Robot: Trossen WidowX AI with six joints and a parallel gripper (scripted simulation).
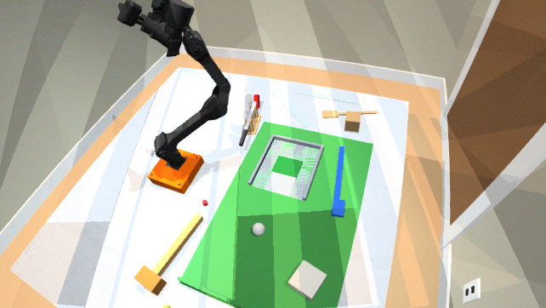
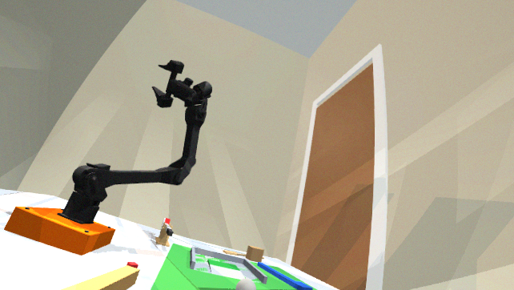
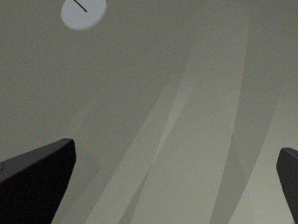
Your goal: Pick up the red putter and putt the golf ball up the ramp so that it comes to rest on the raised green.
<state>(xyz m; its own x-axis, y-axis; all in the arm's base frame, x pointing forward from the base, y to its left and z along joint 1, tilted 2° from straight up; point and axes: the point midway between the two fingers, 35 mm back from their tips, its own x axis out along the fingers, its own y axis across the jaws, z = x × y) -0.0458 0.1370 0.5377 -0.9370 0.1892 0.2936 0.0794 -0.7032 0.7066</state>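
My gripper tip is 230 mm short of the putter, 160 mm to the right of it and 540 mm above it. The rest, counted from my gripper tip: green mat (540 mm ahead, 140 mm to the right, 590 mm below); red cube (250 mm ahead, 240 mm to the right, 580 mm below); white golf ball (490 mm ahead, 260 mm to the right, 570 mm below).
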